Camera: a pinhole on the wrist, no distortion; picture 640 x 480 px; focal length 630.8 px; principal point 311.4 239.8 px. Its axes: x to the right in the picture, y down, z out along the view. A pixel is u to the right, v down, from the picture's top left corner.
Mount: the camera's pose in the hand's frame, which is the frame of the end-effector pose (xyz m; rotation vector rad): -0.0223 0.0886 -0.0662 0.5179 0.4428 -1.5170
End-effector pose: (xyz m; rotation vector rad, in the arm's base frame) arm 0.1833 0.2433 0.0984 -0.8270 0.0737 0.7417
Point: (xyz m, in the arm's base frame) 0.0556 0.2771 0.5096
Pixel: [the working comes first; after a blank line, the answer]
In the camera's frame: -0.0225 -0.1702 0.4842

282 18
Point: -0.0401 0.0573 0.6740
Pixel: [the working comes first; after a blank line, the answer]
In the camera's frame: 0.1014 -0.4209 0.5635

outside the picture
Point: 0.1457 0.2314 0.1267
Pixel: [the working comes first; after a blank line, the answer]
In the camera's frame: 0.0228 -0.0170 0.1219

430 152
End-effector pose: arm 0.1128 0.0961 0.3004 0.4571 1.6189 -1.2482
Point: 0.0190 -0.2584 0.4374
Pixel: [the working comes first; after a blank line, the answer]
In the camera's frame: 0.1084 0.0579 0.4872

452 315
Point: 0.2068 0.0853 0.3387
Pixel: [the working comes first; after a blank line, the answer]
In the camera's frame: -0.0380 -0.0422 0.1243

118 26
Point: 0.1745 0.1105 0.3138
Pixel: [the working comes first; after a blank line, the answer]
In the camera's frame: -0.0137 -0.0152 0.0931

219 137
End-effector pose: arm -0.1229 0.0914 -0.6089 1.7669 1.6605 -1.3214
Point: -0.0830 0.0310 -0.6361
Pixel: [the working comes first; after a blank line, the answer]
In the camera's frame: -0.0408 0.0103 0.1086

75 299
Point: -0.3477 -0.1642 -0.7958
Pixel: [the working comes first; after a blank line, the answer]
In the camera's frame: -0.1090 0.0837 0.4602

162 355
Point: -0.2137 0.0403 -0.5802
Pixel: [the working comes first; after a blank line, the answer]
In the camera's frame: 0.0658 -0.0091 0.2012

518 211
